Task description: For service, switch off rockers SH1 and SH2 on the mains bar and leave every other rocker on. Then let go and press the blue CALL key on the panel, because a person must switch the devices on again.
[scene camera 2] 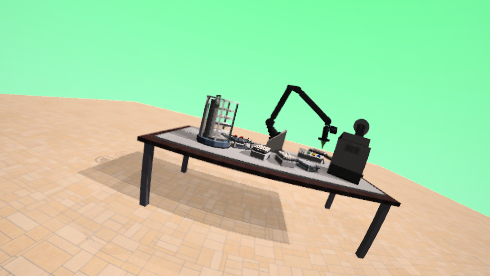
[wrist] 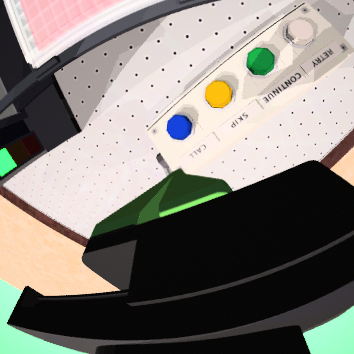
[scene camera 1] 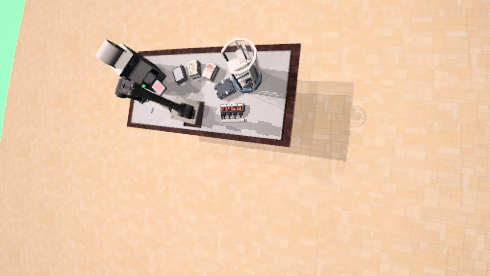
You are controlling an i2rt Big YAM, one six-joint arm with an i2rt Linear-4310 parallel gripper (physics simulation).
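Places are measured from the arm's base along level axes (x ahead, y left, z up), in metres.
Pixels of known places: gripper, fingertip midpoint: point(scene camera 2: 322, 149) point(wrist: 179, 176) point(scene camera 1: 149, 100); arm's base at its link origin: point(scene camera 2: 275, 136) point(scene camera 1: 187, 113).
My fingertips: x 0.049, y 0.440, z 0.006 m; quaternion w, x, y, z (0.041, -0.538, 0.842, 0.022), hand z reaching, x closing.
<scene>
For each thing: its top centre in the pictures, then the offset to it from my fingertips. "spot": a spot on its surface instead.
- key panel at its top centre: point(wrist: 259, 99) point(scene camera 2: 311, 151) point(scene camera 1: 159, 104) dz -0.045, dx -0.015, dy -0.084 m
- blue CALL key at its top centre: point(wrist: 179, 130) dz -0.055, dx +0.014, dy -0.012 m
- dark machine at its top centre: point(scene camera 2: 362, 119) point(scene camera 1: 101, 49) dz +0.327, dx +0.272, dy +0.158 m
- pink-patterned tray at its top centre: point(scene camera 1: 157, 87) dz -0.001, dx +0.140, dy -0.068 m
- lit green lamp at a spot on its surface: point(wrist: 6, 162) spot: dz +0.003, dx +0.128, dy +0.098 m
- dark block at its top centre: point(scene camera 2: 242, 137) point(scene camera 1: 222, 87) dz -0.053, dx +0.230, dy -0.690 m
The key panel point(wrist: 235, 107) point(scene camera 2: 303, 154) is pale, with blue, yellow, green and white keys. The blue CALL key point(wrist: 179, 127) is at its left end in the wrist view. My gripper point(wrist: 179, 176) point(scene camera 2: 324, 144) is shut and empty. Its green fingertips show just below the CALL end of the panel in the wrist view; in scene camera 2 they hang above the panel. In scene camera 1 the arm hides the panel and fingertips. The mains bar point(scene camera 1: 232, 120) point(scene camera 2: 242, 142) carries a row of several red rockers; their labels and positions are too small to read.
A dark machine point(scene camera 1: 142, 72) point(scene camera 2: 349, 157) stands beside the panel, with a pink-patterned tray point(wrist: 75, 20) point(scene camera 1: 158, 87) and a lit green lamp point(wrist: 6, 162). A round caged tower point(scene camera 1: 245, 70) point(scene camera 2: 216, 122), small boxes point(scene camera 1: 210, 71) and a dark block point(scene camera 1: 225, 89) stand farther along the table.
</scene>
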